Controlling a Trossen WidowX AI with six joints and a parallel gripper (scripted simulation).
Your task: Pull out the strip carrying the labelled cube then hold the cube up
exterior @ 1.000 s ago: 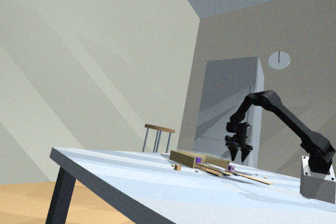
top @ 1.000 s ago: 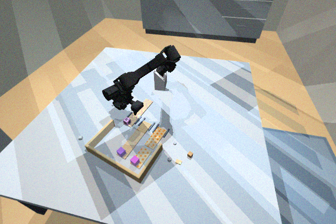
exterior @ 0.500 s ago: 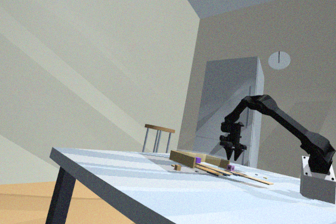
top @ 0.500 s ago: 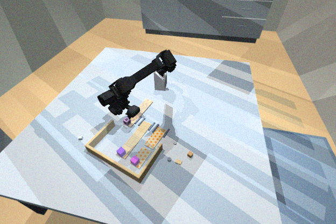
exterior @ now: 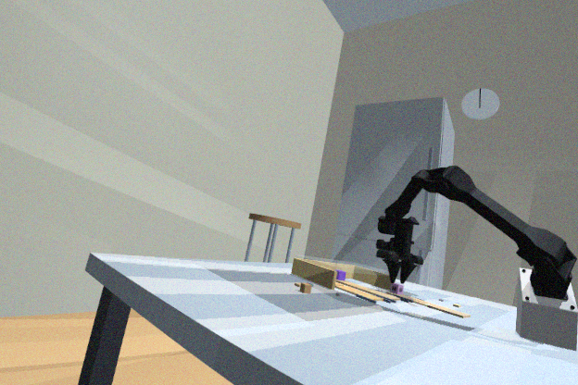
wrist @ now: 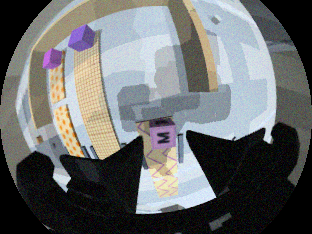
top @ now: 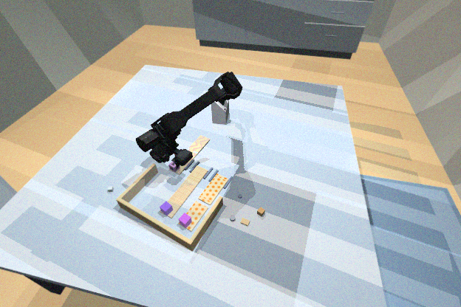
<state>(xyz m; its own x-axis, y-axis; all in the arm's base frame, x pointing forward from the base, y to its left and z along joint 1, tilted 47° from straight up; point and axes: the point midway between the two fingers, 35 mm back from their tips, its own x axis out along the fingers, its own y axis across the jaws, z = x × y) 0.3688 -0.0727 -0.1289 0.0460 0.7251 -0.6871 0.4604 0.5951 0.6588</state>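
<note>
Right now my gripper tip is 2 cm above the purple labelled cube. From my gripper tip the other things lie so: tan block (16 cm ahead, 36 cm to the left, 3 cm below); then zigzag-patterned strip (9 cm behind, 5 cm to the left, 3 cm below).
</note>
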